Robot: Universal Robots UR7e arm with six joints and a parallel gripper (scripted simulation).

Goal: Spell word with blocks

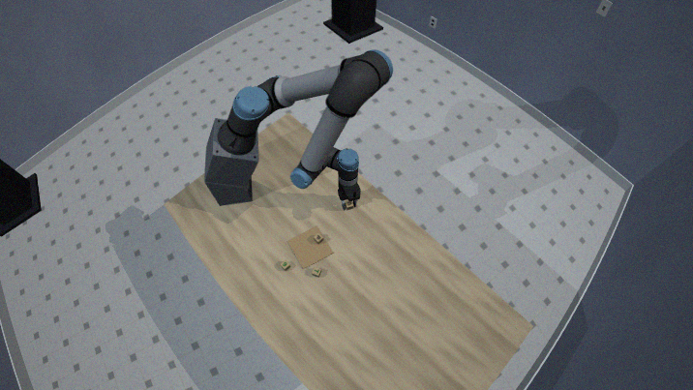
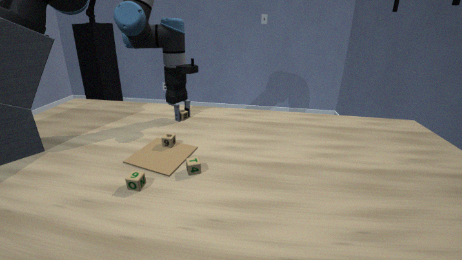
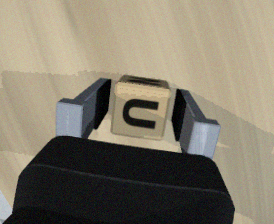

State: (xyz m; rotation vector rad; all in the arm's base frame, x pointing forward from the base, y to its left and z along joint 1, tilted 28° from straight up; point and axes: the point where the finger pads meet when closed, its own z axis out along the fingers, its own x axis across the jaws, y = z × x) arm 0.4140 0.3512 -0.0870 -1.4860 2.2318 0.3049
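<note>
Now: hand right at the U block. Round my hand: tan mat (6 cm ahead, 24 cm to the right, 2 cm below); P block (5 cm ahead, 19 cm to the right); T block (16 cm ahead, 28 cm to the right).
</note>
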